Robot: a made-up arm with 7 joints.
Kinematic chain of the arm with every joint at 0, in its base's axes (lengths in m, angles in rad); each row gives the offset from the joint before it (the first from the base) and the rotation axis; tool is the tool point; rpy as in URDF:
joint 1: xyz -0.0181 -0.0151 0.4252 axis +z
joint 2: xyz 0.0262 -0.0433 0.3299 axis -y
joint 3: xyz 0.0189 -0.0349 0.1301 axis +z
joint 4: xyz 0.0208 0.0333 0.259 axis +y
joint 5: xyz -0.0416 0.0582 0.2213 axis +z
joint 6: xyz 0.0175 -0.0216 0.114 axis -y
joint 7: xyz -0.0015 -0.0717 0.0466 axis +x
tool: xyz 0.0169 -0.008 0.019 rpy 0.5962 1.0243 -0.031
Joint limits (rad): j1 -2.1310..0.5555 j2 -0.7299..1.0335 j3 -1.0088..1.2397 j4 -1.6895..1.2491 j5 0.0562..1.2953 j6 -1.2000..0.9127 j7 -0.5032..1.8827
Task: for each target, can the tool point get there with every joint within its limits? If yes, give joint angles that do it. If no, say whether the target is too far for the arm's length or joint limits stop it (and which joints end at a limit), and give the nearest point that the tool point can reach.
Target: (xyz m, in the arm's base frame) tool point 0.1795 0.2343 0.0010
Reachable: no: joint limits stop it (at a limit: joint 1, joint 2, joint 4, joint 5) | nearest point 0.1674 0.3366 0.6087 | short by 0.616 m
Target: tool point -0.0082 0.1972 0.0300
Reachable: no: joint limits stop it (at a limit: joint 2, joint 4, joint 5, joint 6) | nearest point 0.0002 0.3766 0.6085 | short by 0.606 m
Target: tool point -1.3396 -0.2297 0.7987
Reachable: no: too far | nearest point -0.7186 -0.1289 0.9133 | short by 0.639 m
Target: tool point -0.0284 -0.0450 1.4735
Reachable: yes | joints -0.2829 -0.2006 0.0286 -0.8094 0.5970 -0.8947 -0.0150
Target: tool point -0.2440 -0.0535 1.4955
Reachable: yes | joints -0.3856 0.2571 1.0104 -0.3191 0.2920 -0.4419 -0.1825
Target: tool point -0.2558 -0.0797 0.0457
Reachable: no: joint limits stop it (at a limit: joint 2, joint 4, joint 5) | nearest point -0.3981 -0.1184 0.6080 | short by 0.581 m
